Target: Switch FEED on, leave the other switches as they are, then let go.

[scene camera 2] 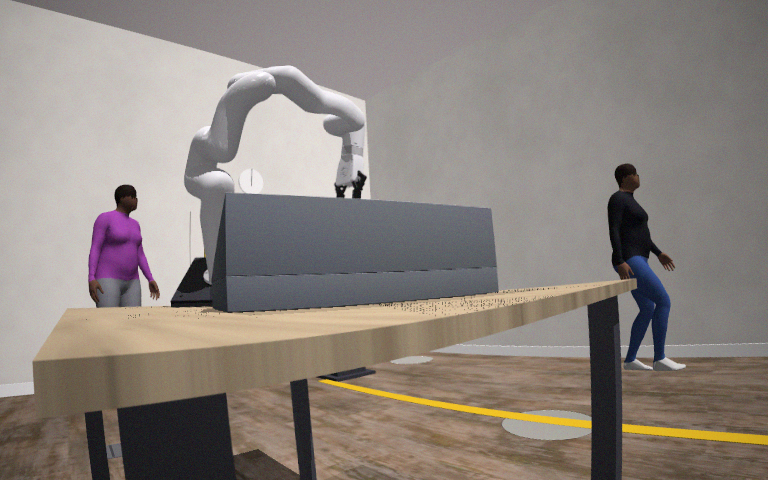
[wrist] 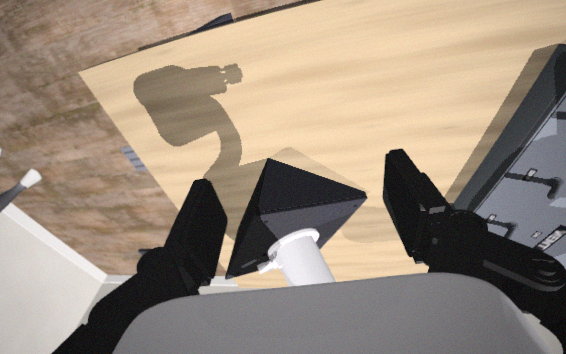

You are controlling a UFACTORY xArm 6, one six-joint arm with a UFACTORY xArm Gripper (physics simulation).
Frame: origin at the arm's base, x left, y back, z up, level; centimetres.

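Seen in the pictures: gripper, fingertip midpoint: (wrist: 298, 187); arm's base, origin of the base link: (wrist: 292, 243).
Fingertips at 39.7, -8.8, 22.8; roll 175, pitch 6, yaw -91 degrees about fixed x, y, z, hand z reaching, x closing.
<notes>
Pixels of each thing's middle, then the offset from my fingertips to it, as dx, dy, dz. Level surfaces: height alone.
- grey box, body centre: (scene camera 2: 354, 270) (wrist: 555, 197) -33.1, -44.3, -25.3
- white label, body centre: (wrist: 550, 239) -38.8, -42.7, -19.7
- wooden table, its level: dz -31.4
The switch panel is a grey box (scene camera 2: 356, 237) (wrist: 537, 95) on the table. Scene camera 2 shows its plain back; the wrist view shows part of its light face at the right edge. Small pale plates (wrist: 531, 174) and dark bent shapes show on that face. One white label (wrist: 552, 239) is partly cut off by the finger and the edge. FEED cannot be made out, nor how any switch stands. My gripper (scene camera 2: 348, 195) (wrist: 298, 187) is open and empty. In scene camera 2 it shows above the box's top edge, its tips possibly hidden behind it.
The black arm base (scene camera 2: 192, 285) (wrist: 310, 185) and white lower arm (wrist: 305, 260) stand on the wooden table (scene camera 2: 141, 333) (wrist: 350, 65). The arm's shadow falls on the table. A person in purple (scene camera 2: 117, 246) stands at the left, another in black (scene camera 2: 629, 226) at the right.
</notes>
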